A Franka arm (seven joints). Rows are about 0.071 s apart.
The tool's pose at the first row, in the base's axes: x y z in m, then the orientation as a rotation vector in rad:
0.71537 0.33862 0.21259 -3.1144 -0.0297 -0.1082
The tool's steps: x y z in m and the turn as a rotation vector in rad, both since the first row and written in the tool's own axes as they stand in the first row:
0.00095 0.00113 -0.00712 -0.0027 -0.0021 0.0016
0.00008 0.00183 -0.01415 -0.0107 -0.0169 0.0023
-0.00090 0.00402 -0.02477 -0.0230 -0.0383 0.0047
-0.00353 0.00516 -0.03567 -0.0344 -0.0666 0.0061
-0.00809 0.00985 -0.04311 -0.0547 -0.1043 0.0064
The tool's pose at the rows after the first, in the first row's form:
0.71585 0.33732 0.21973 -3.1172 -0.0271 -0.1050
0.71451 0.33643 0.22666 -3.1260 -0.0260 -0.0823
0.71284 0.33395 0.23713 -3.1391 -0.0220 -0.0491
0.70949 0.33248 0.24779 3.1319 0.0197 0.0049
0.70452 0.32752 0.25478 3.1108 0.0187 -0.0535

